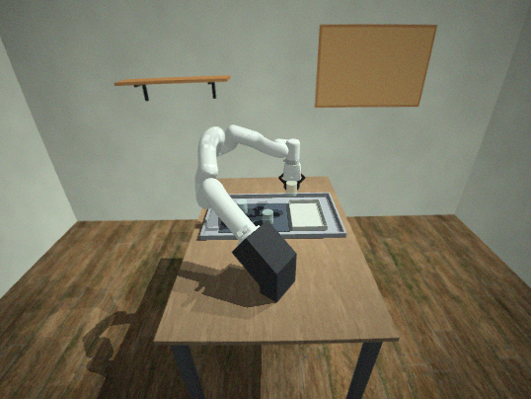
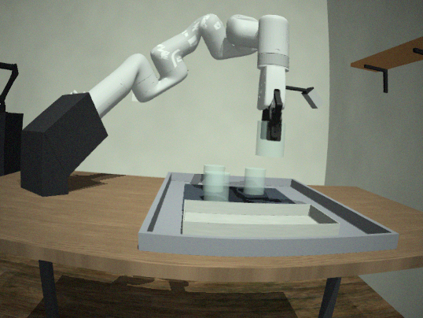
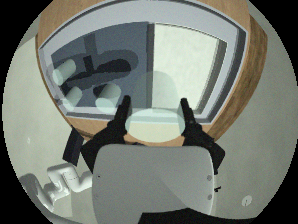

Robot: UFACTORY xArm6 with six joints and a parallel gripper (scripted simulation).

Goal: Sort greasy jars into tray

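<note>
Now: the pale tray 20 mm behind my hand, 100 mm to the right of it and 180 mm below it. From my hand the other things lie so: dark drying mat: 50 mm behind, 220 mm to the left, 190 mm below.
</note>
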